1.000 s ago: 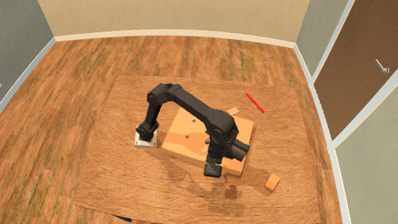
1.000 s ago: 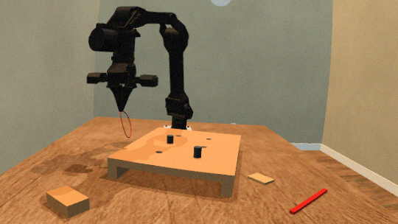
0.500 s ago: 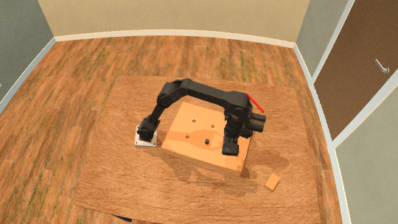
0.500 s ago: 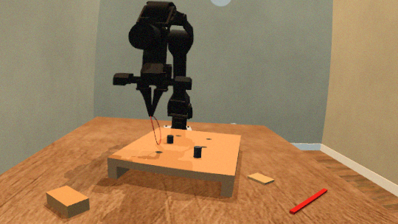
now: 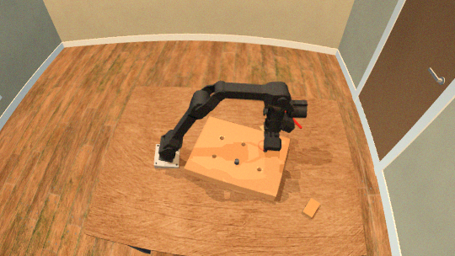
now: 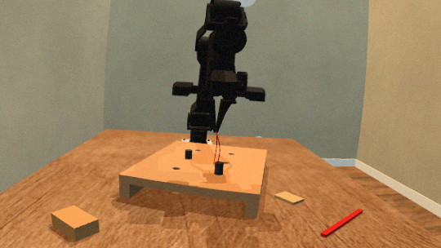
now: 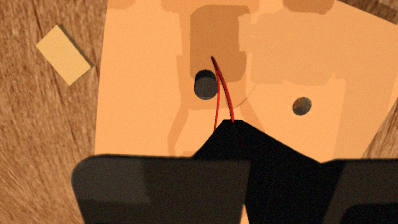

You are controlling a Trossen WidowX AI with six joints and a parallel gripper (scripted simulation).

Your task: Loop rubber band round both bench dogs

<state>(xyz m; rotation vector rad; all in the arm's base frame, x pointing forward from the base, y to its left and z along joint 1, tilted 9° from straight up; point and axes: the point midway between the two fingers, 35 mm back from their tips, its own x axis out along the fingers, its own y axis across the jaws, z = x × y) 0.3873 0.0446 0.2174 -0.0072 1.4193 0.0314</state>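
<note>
Now: hand 14 cm above the light wooden board, 10 cm past it and 2 cm to the left of it. Round my hand: thin tan tile: 17 cm to the left, 17 cm below, 1 cm ahead; then red stick: 26 cm to the left, 17 cm below, 14 cm ahead; then tan block: 23 cm to the right, 21 cm ahead, 16 cm below.
</note>
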